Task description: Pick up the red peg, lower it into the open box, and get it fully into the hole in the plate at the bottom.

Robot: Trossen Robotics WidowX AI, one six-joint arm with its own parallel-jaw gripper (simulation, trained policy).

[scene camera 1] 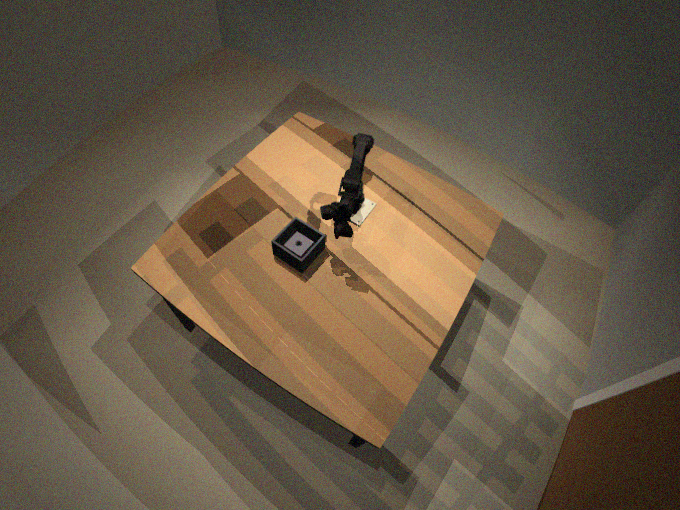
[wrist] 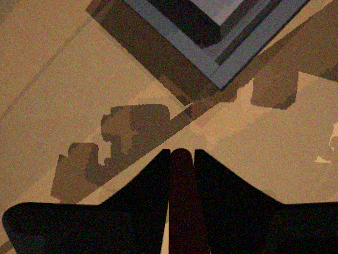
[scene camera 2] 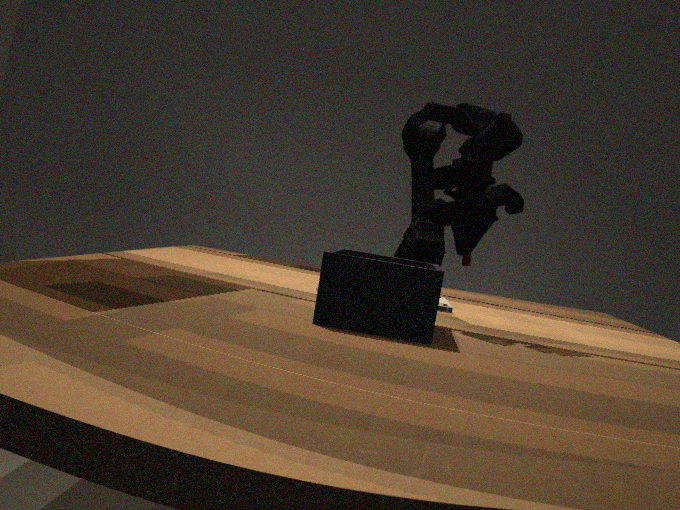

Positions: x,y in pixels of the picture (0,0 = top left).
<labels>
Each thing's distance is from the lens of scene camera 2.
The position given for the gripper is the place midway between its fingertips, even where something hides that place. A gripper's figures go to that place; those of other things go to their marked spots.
gripper (scene camera 2: pixel 463 254): 0.88 m
dark box (scene camera 2: pixel 391 297): 0.71 m
</labels>
